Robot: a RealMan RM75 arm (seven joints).
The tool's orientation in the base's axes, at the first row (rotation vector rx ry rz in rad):
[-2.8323 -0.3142 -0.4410]
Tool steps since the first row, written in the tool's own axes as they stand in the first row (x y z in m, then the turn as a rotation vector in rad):
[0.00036 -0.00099 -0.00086 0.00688 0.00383 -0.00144]
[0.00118 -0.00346 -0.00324 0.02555 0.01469 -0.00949]
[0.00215 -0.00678 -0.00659 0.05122 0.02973 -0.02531]
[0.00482 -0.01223 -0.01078 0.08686 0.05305 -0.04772]
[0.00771 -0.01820 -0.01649 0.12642 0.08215 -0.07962]
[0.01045 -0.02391 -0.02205 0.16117 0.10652 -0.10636]
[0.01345 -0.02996 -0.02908 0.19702 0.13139 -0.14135]
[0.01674 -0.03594 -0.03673 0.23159 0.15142 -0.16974]
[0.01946 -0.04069 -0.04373 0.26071 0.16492 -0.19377]
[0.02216 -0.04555 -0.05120 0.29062 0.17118 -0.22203]
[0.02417 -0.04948 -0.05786 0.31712 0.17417 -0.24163]
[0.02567 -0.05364 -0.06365 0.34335 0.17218 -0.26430]
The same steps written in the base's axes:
[-0.00014 0.00075 0.00112 0.00697 -0.00284 0.00272]
[-0.00063 0.00255 0.00412 0.02490 -0.01217 0.01380]
[-0.00145 0.00490 0.00824 0.04831 -0.02644 0.03339]
[-0.00145 0.00931 0.01415 0.08130 -0.04868 0.06047]
[-0.00178 0.01382 0.02164 0.11684 -0.07840 0.09629]
[-0.00214 0.01810 0.02889 0.14810 -0.10301 0.12684]
[-0.00274 0.02233 0.03765 0.17831 -0.13024 0.16524]
[-0.00322 0.02637 0.04706 0.20788 -0.15126 0.19819]
[-0.00375 0.02934 0.05542 0.23192 -0.16581 0.22679]
[-0.00445 0.03227 0.06424 0.25375 -0.17460 0.26112]
[-0.00534 0.03444 0.07187 0.27391 -0.17843 0.28709]
[-0.00653 0.03698 0.07860 0.29176 -0.17848 0.31688]

